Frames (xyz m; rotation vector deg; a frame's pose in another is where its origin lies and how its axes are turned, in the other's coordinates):
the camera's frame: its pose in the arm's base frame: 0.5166 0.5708 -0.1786 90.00 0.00 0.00
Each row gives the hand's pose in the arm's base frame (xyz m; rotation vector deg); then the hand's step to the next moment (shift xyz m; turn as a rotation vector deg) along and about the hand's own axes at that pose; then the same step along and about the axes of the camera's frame.
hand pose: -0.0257 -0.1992 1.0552 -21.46 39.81 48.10
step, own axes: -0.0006 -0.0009 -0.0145 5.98 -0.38 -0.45
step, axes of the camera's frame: -0.0055 -0.0100 0.0090 2.92 -4.45 -2.80
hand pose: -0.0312 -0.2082 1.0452 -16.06 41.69 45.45
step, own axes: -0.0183 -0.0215 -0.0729 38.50 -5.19 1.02
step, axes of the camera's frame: -0.0285 -0.0411 0.0601 22.69 -25.88 -18.04
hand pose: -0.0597 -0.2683 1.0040 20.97 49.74 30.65
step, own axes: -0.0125 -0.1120 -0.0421 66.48 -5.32 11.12
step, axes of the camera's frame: -0.0074 -0.0744 0.0942 45.58 -37.23 -33.28
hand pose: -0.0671 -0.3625 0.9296 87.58 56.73 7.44
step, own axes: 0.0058 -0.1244 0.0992 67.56 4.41 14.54
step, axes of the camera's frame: 0.0009 -0.1338 0.0863 53.17 -30.20 -32.49
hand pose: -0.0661 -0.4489 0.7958 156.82 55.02 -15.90
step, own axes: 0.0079 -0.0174 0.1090 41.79 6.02 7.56
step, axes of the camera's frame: -0.0161 -0.1088 0.0120 35.12 -16.82 -17.99
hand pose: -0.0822 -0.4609 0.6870 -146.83 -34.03 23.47
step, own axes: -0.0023 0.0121 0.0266 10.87 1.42 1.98
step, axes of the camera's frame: -0.0081 -0.0282 0.0006 9.08 -4.31 -4.80
